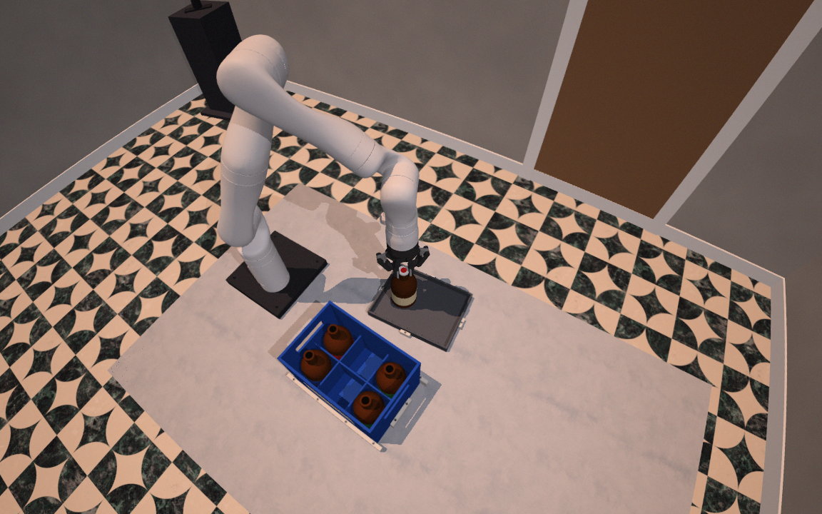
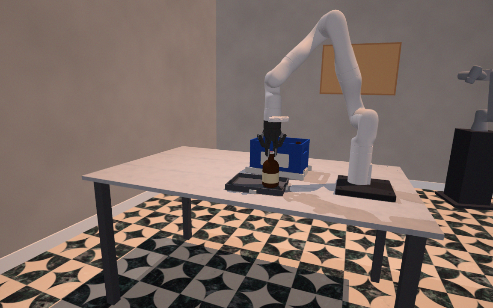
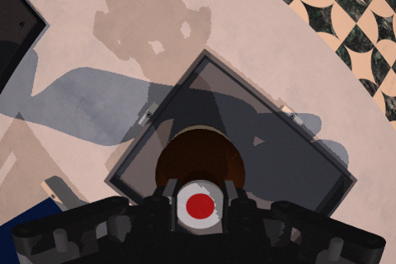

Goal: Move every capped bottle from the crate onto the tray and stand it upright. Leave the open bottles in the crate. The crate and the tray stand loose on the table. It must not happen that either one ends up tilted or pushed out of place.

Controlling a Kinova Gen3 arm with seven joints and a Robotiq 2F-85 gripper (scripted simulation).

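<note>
My hand is 70 mm above the brown capped bottle. The rest, counted from my hand: dark tray (150 mm below, 50 mm ahead, 10 mm to the right); blue crate (280 mm to the right, 80 mm below, 30 mm behind).
</note>
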